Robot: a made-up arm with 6 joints.
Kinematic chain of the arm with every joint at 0, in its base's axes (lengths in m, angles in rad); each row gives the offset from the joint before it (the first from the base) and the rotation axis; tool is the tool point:
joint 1: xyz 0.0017 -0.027 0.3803 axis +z
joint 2: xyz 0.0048 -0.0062 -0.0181 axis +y
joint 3: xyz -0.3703 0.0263 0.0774 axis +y
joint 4: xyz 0.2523 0.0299 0.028 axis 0.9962 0 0.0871
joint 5: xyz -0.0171 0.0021 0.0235 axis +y
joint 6: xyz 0.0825 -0.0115 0.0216 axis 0.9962 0 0.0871
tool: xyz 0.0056 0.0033 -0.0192
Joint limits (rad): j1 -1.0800..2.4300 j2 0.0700..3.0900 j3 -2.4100..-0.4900 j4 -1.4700..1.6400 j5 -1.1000..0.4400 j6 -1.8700..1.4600
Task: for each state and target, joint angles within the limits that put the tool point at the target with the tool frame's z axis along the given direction. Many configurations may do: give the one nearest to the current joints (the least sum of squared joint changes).
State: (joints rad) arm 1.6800 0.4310 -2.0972 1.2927 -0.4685 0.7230
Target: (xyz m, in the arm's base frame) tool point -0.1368 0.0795 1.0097 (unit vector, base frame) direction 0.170 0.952 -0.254
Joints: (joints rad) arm 2.3023 1.3171 -2.1527 1.4467 0.1013 0.8038
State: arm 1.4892 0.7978 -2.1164 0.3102 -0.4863 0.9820
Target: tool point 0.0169 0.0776 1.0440 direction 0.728 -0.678 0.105
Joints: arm 1.0439 1.2869 -2.2306 0.4057 -0.1821 0.9247
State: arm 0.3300 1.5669 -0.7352 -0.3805 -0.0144 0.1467
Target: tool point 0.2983 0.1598 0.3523 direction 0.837 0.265 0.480
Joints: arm 0.3838 2.0299 -0.4991 -0.2136 -0.4782 0.2672
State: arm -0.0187 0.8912 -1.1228 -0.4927 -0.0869 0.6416
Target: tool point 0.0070 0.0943 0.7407 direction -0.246 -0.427 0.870
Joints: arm 0.4024 0.6475 -0.6480 -0.6752 -0.6915 0.9237
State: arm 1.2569 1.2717 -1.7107 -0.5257 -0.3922 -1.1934
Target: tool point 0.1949 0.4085 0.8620 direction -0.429 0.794 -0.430
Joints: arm 1.0104 2.0255 -2.2931 -0.4620 -0.7737 -1.8700
